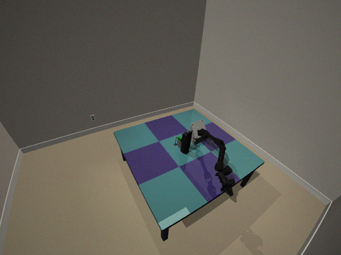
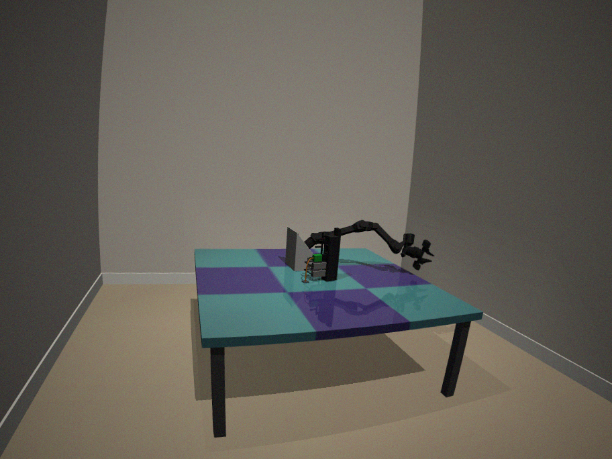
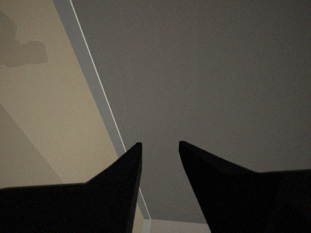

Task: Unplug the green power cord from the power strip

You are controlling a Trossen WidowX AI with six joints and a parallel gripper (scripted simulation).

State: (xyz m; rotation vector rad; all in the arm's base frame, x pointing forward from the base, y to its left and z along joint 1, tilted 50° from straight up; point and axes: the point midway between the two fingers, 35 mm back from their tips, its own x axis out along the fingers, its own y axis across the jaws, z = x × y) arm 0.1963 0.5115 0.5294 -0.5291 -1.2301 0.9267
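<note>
Right now my gripper tip is 60 mm short of the green plug, 750 mm to the left of it and 30 mm below it. Also, from my gripper tip: black upright block: 40 mm ahead, 680 mm to the right, 10 mm above.
</note>
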